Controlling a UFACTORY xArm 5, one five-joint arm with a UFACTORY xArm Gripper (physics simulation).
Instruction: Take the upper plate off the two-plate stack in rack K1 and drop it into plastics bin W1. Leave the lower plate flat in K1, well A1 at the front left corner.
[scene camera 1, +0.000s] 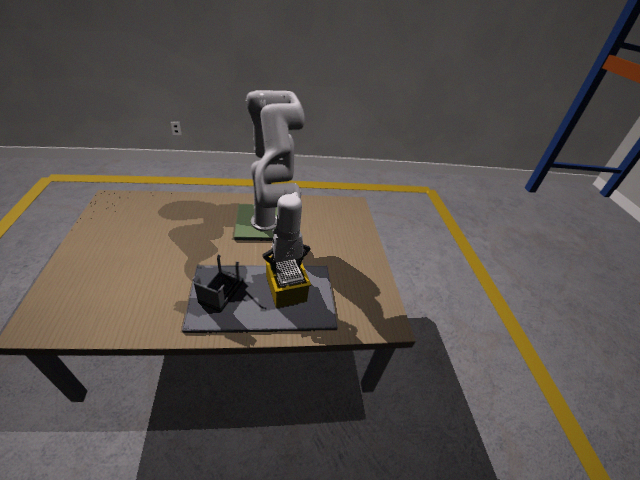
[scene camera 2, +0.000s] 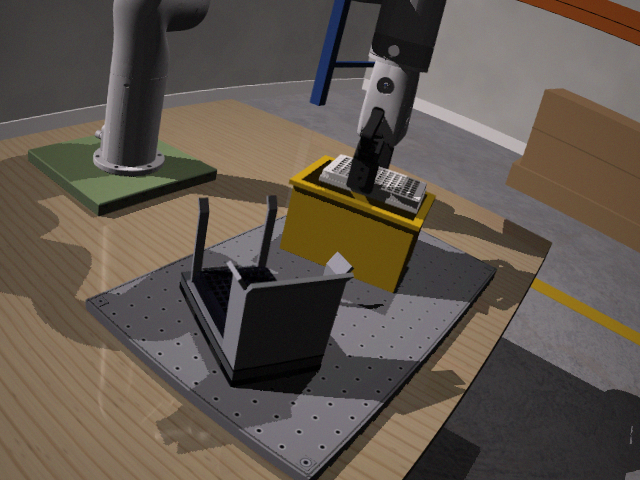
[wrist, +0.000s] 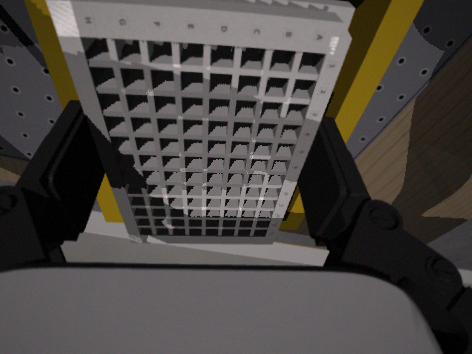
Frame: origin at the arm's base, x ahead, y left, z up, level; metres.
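Where they show: gripper, fingertip midpoint: (scene camera 1: 286, 268) (scene camera 2: 367, 179) (wrist: 205, 137); arm's base at its link origin: (scene camera 1: 264, 222) (scene camera 2: 128, 160).
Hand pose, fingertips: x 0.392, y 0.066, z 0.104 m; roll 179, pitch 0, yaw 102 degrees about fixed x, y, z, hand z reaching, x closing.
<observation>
Each offset is from my fingertips to the top centre of the thing. Level surfaces: height alone.
My gripper (scene camera 1: 287, 265) (scene camera 2: 360, 181) (wrist: 205, 137) is shut on the white gridded plate {0.010 m up, 0.011 m ahead, 0.003 m left} (scene camera 1: 289, 272) (scene camera 2: 405, 184) (wrist: 222, 135), one finger on each long side. It holds the plate at about rim height over the mouth of the yellow bin W1 {0.011 m down, 0.002 m ahead, 0.004 m left} (scene camera 1: 290, 296) (scene camera 2: 346, 237) (wrist: 372, 65). Whether the plate touches the rim is unclear. Rack K1 {0.009 m up, 0.010 m ahead, 0.236 m right} (scene camera 1: 209, 297) (scene camera 2: 289, 325) stands apart from the bin, left of it in scene camera 1. A dark gridded plate {0.072 m down, 0.016 m ahead, 0.239 m right} (scene camera 2: 212, 289) lies low in K1, apparently flat and partly hidden by the near wall; its A1 corner cannot be made out.
K1 and the bin stand on a grey perforated board {0.110 m down, 0.028 m ahead, 0.085 m right} (scene camera 1: 258, 321) (scene camera 2: 351, 408) on the wooden table {0.124 m down} (scene camera 1: 118, 258) (scene camera 2: 56, 372). K1 has two tall posts (scene camera 2: 200, 237) (scene camera 2: 267, 232) on one side. The arm's base stands on a green plate (scene camera 1: 244, 227) (scene camera 2: 56, 160) behind them.
</observation>
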